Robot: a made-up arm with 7 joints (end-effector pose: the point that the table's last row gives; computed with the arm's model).
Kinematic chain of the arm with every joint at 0, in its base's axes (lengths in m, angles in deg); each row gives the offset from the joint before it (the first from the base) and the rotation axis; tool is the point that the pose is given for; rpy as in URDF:
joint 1: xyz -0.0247 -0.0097 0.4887 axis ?
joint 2: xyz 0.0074 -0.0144 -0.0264 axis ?
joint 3: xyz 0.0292 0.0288 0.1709 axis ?
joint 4: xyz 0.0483 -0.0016 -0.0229 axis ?
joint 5: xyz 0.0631 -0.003 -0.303 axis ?
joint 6: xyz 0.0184 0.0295 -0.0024 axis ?
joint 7: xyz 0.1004 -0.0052 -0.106 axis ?
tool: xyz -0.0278 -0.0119 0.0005 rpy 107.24 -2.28 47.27
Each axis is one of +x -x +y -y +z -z.
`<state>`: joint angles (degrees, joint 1 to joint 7).
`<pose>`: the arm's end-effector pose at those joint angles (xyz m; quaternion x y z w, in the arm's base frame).
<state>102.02 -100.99 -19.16 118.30 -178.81 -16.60 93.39</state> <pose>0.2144 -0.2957 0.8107 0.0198 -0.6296 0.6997 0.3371</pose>
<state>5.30 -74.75 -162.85 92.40 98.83 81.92 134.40</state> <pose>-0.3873 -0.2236 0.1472 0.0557 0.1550 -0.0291 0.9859</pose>
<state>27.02 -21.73 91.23 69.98 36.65 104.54 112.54</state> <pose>-0.2854 0.3247 0.4566 0.5472 0.3612 0.1277 0.7442</pose>
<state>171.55 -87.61 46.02 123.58 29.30 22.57 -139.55</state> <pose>0.4434 -0.3133 0.7768 -0.0412 0.9021 -0.4098 0.1291</pose>
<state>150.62 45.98 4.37 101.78 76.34 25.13 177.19</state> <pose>-0.5452 0.3200 0.3499 0.5450 -0.0114 -0.5028 0.6708</pose>
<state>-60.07 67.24 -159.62 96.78 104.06 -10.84 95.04</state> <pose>0.0235 -0.0976 0.9576 -0.5497 -0.4449 0.5686 0.4202</pose>
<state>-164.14 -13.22 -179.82 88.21 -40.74 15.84 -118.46</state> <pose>0.4475 0.1846 0.6251 -0.4984 0.7345 0.3882 0.2478</pose>
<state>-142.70 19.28 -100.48 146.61 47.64 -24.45 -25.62</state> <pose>-0.1536 0.0000 1.0041 -0.4034 0.3654 -0.6473 0.5336</pose>
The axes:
joint 1: +z
joint 2: +y
joint 3: +z
joint 4: -y
joint 5: -z
joint 6: +y
joint 7: -z

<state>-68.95 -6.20 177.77 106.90 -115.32 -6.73 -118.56</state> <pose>-0.2708 0.3484 0.6726 -0.9493 -0.1994 -0.0595 0.2356</pose>
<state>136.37 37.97 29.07 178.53 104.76 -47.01 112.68</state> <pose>-0.1861 0.3500 0.7589 0.4376 0.0068 -0.8990 0.0156</pose>
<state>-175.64 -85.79 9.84 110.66 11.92 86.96 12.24</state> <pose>0.2129 -0.1068 0.9093 -0.1910 -0.2727 -0.4317 0.8383</pose>
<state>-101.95 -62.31 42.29 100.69 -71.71 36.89 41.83</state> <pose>0.3216 -0.0253 0.9055 -0.3592 -0.0134 0.0523 0.9317</pose>
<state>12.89 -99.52 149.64 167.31 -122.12 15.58 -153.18</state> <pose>-0.5520 -0.1036 0.2170 -0.4278 -0.5985 -0.4193 0.5319</pose>
